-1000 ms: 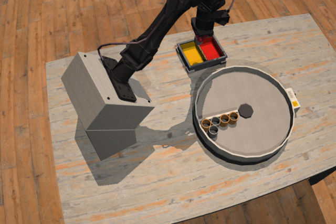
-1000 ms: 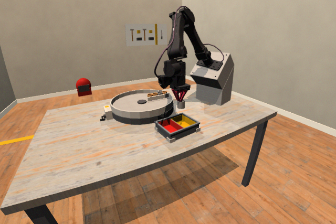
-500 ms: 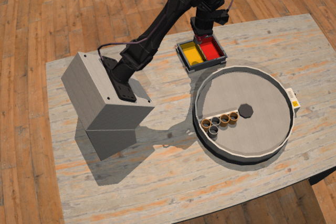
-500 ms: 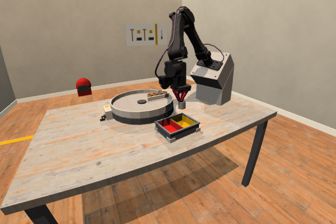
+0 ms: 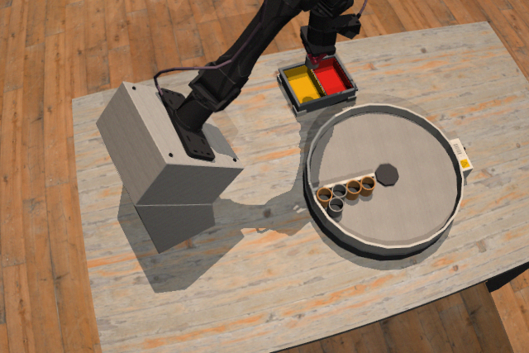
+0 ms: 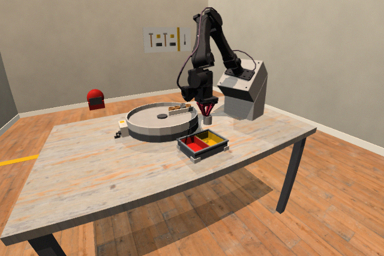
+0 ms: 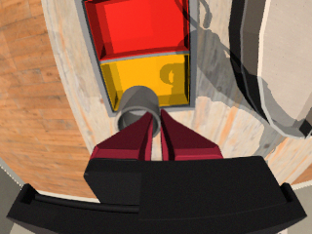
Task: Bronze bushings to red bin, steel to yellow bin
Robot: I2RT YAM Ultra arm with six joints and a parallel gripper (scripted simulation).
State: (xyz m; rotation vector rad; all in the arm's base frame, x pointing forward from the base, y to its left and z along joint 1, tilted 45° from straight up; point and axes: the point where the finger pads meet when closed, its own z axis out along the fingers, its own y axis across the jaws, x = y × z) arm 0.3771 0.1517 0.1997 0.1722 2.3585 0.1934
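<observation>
The two-part bin tray lies 130 mm below my hand, 30 mm ahead of it and 20 mm to the left of it. Also, from my hand: red bin: 140 mm below, 70 mm ahead, 20 mm to the left; turntable: 340 mm to the right, 100 mm below, 70 mm ahead; yellow bin: 140 mm below, 20 mm to the left, 10 mm behind.
</observation>
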